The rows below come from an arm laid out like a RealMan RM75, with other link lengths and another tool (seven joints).
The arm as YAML. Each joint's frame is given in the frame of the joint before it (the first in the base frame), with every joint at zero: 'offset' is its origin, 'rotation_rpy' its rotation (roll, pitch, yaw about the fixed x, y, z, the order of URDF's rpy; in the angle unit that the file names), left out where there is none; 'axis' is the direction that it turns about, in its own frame. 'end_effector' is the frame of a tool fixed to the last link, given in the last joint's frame.
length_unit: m
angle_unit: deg
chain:
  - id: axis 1
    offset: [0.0, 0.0, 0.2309]
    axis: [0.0, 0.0, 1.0]
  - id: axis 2
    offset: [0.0, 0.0, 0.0]
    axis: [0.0, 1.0, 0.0]
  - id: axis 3
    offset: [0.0, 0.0, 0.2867]
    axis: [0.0, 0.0, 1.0]
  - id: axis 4
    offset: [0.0, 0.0, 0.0]
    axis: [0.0, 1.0, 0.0]
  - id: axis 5
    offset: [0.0, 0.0, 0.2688]
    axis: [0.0, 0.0, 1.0]
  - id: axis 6
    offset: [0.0, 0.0, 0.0]
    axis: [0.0, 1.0, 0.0]
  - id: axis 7
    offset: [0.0, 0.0, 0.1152]
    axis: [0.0, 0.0, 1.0]
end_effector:
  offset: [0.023, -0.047, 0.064]
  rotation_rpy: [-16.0, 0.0, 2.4]
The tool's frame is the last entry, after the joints.
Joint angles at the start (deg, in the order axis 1, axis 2, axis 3, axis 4, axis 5, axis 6, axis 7):
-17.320, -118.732, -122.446, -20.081, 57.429, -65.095, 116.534
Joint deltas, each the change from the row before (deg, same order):
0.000, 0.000, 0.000, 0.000, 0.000, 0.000, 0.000
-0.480, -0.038, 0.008, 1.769, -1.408, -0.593, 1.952
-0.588, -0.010, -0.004, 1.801, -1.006, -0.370, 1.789
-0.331, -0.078, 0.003, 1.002, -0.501, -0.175, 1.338
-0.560, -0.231, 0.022, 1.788, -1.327, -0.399, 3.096
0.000, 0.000, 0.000, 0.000, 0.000, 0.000, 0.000
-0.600, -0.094, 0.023, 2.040, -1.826, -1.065, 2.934
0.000, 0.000, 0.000, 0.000, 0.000, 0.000, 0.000
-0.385, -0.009, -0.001, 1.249, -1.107, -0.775, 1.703
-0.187, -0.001, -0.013, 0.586, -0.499, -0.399, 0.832
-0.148, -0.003, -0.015, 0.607, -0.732, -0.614, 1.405
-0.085, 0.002, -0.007, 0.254, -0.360, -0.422, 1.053
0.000, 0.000, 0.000, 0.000, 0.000, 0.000, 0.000
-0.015, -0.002, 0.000, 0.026, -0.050, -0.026, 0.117
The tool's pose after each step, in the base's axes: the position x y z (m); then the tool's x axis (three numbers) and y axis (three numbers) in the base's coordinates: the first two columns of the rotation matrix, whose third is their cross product. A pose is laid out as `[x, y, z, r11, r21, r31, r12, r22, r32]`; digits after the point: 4 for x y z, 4 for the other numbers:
[-0.4425, 0.4050, -0.0216, 0.4280, 0.2685, 0.8630, 0.7766, -0.5977, -0.1992]
[-0.4427, 0.4030, -0.0250, 0.4284, 0.2589, 0.8657, 0.7760, -0.5962, -0.2057]
[-0.4429, 0.4013, -0.0293, 0.4316, 0.2556, 0.8651, 0.7757, -0.5946, -0.2113]
[-0.4425, 0.4003, -0.0323, 0.4383, 0.2529, 0.8625, 0.7732, -0.5953, -0.2184]
[-0.4411, 0.3982, -0.0371, 0.4558, 0.2398, 0.8572, 0.7657, -0.5966, -0.2403]
[-0.4411, 0.3982, -0.0371, 0.4558, 0.2398, 0.8572, 0.7657, -0.5966, -0.2403]
[-0.4394, 0.3956, -0.0399, 0.4652, 0.2197, 0.8575, 0.7588, -0.5978, -0.2585]
[-0.4394, 0.3956, -0.0399, 0.4652, 0.2197, 0.8575, 0.7588, -0.5978, -0.2585]
[-0.4382, 0.3942, -0.0409, 0.4704, 0.2063, 0.8580, 0.7542, -0.5988, -0.2695]
[-0.4375, 0.3935, -0.0413, 0.4734, 0.1994, 0.8580, 0.7515, -0.5996, -0.2753]
[-0.4364, 0.3925, -0.0406, 0.4821, 0.1852, 0.8563, 0.7447, -0.6015, -0.2892]
[-0.4350, 0.3923, -0.0398, 0.4918, 0.1737, 0.8532, 0.7369, -0.6050, -0.3016]
[-0.4350, 0.3923, -0.0398, 0.4918, 0.1737, 0.8532, 0.7369, -0.6050, -0.3016]
[-0.4348, 0.3923, -0.0397, 0.4929, 0.1725, 0.8528, 0.7362, -0.6052, -0.3030]

